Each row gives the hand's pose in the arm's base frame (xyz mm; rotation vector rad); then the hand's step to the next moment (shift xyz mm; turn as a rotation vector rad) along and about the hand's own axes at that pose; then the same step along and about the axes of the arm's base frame.
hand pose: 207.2 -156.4 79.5 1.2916 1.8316 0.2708
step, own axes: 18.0 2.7 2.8 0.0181 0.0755 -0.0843
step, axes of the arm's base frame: 2.1 15.7 -9.4 -0.0139 0.0726 0.0875
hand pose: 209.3 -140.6 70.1 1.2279 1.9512 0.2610
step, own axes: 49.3 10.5 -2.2 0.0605 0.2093 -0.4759
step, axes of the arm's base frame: -4.9 46.8 -18.2 -0.2140 0.2653 0.3972
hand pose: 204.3 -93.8 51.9 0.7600 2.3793 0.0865
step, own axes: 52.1 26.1 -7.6 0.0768 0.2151 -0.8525
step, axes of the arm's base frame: -24.5 50.9 -16.4 -0.4434 0.3252 0.6903
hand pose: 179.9 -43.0 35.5 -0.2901 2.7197 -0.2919
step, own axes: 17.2 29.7 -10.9 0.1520 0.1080 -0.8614
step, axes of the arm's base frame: -24.6 26.0 -3.5 -0.4977 0.2060 0.6976
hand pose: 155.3 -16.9 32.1 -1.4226 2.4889 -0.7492
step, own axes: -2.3 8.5 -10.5 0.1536 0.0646 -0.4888
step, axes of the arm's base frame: -9.3 9.0 4.5 -0.3203 0.0614 0.4004
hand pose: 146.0 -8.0 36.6 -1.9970 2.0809 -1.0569
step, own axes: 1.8 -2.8 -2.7 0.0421 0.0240 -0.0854
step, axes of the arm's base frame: 0.8 -0.3 4.2 -0.0692 -0.0041 0.0695
